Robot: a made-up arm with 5 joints.
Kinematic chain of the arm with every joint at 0, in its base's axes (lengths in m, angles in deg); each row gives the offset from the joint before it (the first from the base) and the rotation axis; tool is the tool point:
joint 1: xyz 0 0 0.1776 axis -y
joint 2: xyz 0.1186 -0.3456 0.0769 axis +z
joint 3: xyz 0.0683 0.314 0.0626 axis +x
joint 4: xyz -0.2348 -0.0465 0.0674 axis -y
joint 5: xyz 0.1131 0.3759 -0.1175 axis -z
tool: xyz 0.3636 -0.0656 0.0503
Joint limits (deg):
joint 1: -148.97..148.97
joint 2: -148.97..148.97
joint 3: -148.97..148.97
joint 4: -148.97..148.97
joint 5: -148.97..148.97
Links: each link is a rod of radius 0.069 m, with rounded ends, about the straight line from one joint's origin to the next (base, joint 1, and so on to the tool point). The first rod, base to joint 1, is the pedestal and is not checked.
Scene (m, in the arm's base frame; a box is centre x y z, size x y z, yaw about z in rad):
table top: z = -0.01
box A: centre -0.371 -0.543 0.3 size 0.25 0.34 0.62 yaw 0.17
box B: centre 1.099 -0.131 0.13 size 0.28 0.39 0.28 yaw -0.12
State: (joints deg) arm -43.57 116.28 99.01 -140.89 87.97
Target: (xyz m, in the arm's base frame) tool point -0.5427 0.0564 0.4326
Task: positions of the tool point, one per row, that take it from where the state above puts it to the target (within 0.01 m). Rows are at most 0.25 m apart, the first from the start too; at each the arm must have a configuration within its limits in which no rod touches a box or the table.
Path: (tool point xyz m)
1: 0.0257 -0.7245 0.2940
2: -0.0187 -0.7467 0.3805
3: -0.0512 -0.7406 0.4879
4: -0.0651 -0.7000 0.6090
5: -0.0543 -0.6200 0.7320
6: -0.1601 -0.5244 0.8257
7: -0.2835 -0.3912 0.8776
8: -0.4052 -0.2292 0.8768
9: -0.5205 -0.1312 0.7231
10: -0.5631 -0.0314 0.5663
11: -0.5427 0.0564 0.4326

